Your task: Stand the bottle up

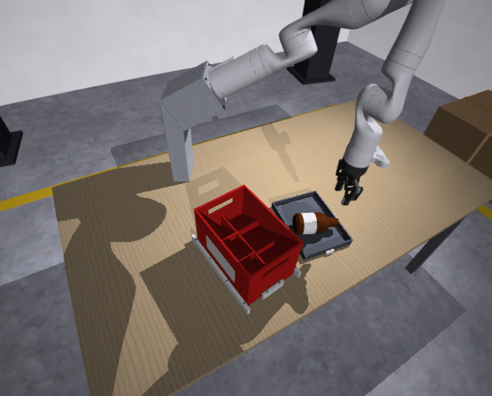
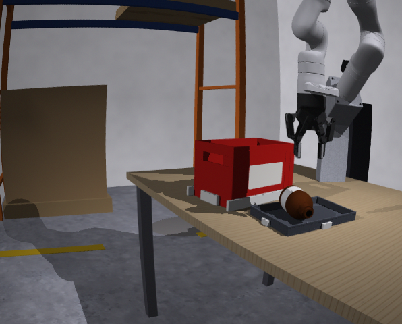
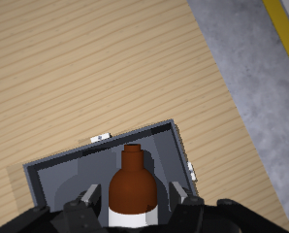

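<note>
Now: hand 1 cm past the brown bottle, 5 cm to the left of it and 15 cm above it. The rest, counted from my hand: dark grey tray (4 cm behind, 5 cm to the right, 17 cm below); red crate (1 cm ahead, 32 cm to the right, 10 cm below).
</note>
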